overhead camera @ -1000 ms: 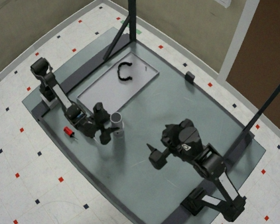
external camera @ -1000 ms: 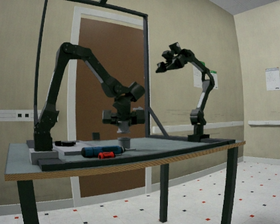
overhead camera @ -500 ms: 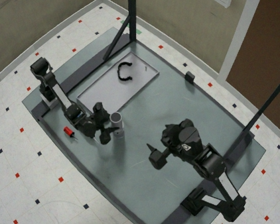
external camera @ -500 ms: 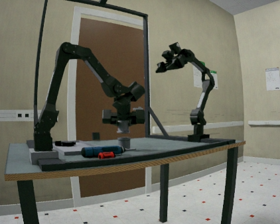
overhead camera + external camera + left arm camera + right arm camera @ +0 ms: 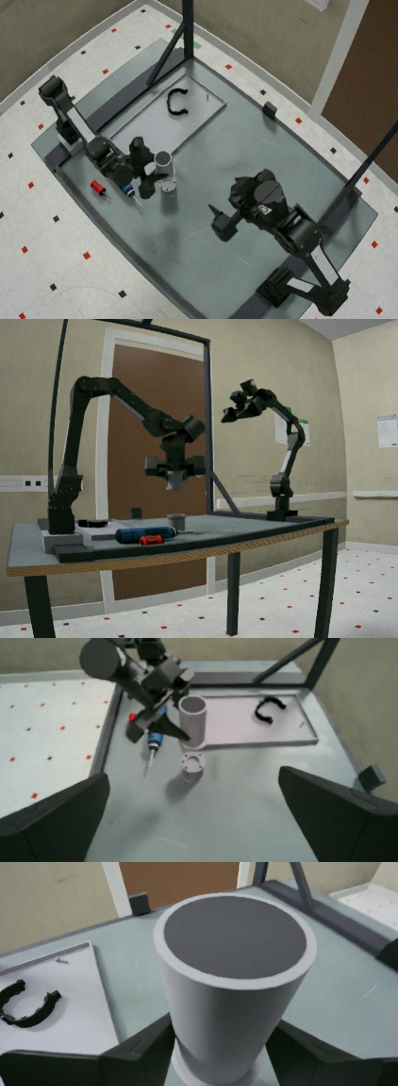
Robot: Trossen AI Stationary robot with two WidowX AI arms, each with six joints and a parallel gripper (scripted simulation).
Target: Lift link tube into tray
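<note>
Now: the flat grey tray 230 mm behind my right hand, 190 mm below it and 160 mm to the right of it. Also, from my right hand: joint module: 170 mm below, 20 mm to the left, 20 mm behind; red tool: 180 mm below, 170 mm to the right, 140 mm ahead; grey link tube: 10 mm to the left, 10 mm behind.
</note>
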